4 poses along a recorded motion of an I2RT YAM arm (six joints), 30 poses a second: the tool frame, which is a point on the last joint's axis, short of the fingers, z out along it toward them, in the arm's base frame.
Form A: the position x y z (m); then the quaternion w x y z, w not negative.
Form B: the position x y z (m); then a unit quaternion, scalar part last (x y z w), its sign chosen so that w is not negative. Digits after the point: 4 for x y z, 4 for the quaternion.
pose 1, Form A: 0.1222 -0.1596 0.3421 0.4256 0.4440 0.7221 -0.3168
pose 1, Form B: 0.1222 -0.1596 0.3421 0.4440 0.7221 -0.3168 0.4256
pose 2, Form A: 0.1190 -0.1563 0.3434 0.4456 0.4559 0.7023 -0.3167
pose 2, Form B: 0.1190 -0.1563 0.3434 0.4559 0.7023 -0.3167 0.4456
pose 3, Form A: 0.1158 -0.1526 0.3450 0.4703 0.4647 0.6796 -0.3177
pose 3, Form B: 0.1158 -0.1526 0.3450 0.4647 0.6796 -0.3177 0.4703
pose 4, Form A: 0.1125 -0.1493 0.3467 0.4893 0.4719 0.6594 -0.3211
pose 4, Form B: 0.1125 -0.1493 0.3467 0.4719 0.6594 -0.3211 0.4893
